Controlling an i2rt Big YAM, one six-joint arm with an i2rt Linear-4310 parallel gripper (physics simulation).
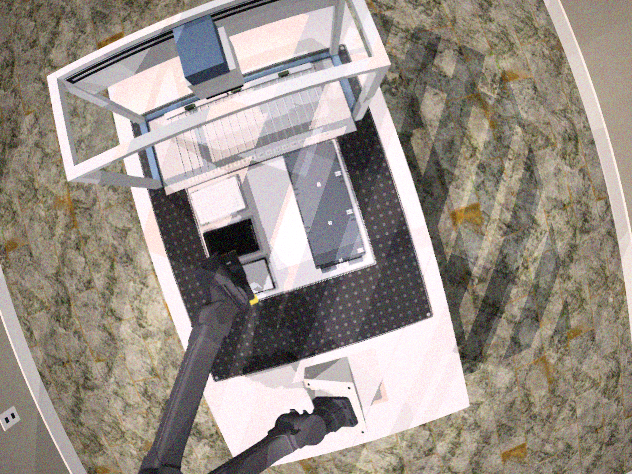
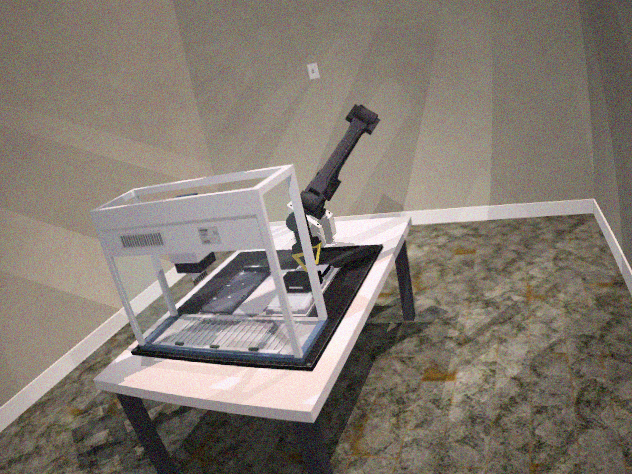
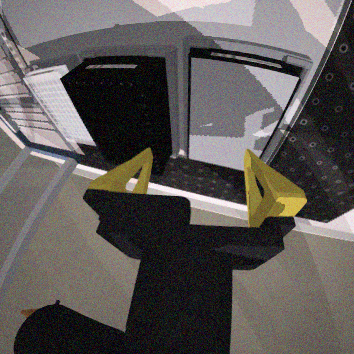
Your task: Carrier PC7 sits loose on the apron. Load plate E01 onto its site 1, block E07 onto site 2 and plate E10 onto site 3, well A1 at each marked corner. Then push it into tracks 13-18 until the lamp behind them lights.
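Seen in the pictures: gripper, fingertip midpoint: [image 1: 234, 273] [image 3: 196, 151]; arm's base at its link origin: [image 1: 336, 410].
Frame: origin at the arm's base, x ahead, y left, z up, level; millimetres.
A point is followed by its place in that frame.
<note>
The carrier [image 1: 331, 204] {x 492, y -168, z -121 mm} [image 2: 235, 291] {x 509, y -150, z -120 mm}, a long dark grey-blue slab with small white marks, lies on the pale apron [image 1: 278, 214] {x 515, y -31, z -131 mm}, short of the striped track deck [image 1: 245, 127] {x 766, y -27, z -131 mm} [image 2: 219, 334] {x 898, y 12, z -54 mm}. I see no labware on it. Beside it stand a white plate [image 1: 216, 200] {x 607, y 107, z -105 mm} [image 2: 289, 304] [image 3: 61, 107] {x 603, y 96, z -107 mm}, a tall black block [image 1: 232, 238] {x 500, y 98, z -90 mm} [image 2: 297, 281] {x 533, y 114, z -77 mm} [image 3: 125, 105] {x 472, y 72, z -80 mm} and a plate with a pale grey top and dark rim [image 1: 258, 275] {x 387, y 71, z -105 mm} [image 3: 235, 110] {x 384, y 84, z -105 mm}. Their labels are unreadable. My gripper [image 2: 307, 259] {x 413, y 125, z -87 mm} [image 3: 196, 151] {x 413, y 125, z -87 mm} is open and empty, near the black block and the grey-topped plate. The lamp's state cannot be told.
A white-framed enclosure [image 1: 229, 114] {x 688, y -51, z 337 mm} [image 2: 178, 205] {x 903, y 15, z 332 mm} stands over the deck, with a blue and grey head [image 1: 201, 51] {x 820, y -40, z 328 mm} inside. A black perforated mat [image 1: 393, 244] {x 338, y -286, z -131 mm} [image 3: 320, 150] {x 274, y 132, z -131 mm} surrounds the apron. The arm's base [image 1: 334, 413] {x 22, y 1, z 58 mm} is at the table's near end.
</note>
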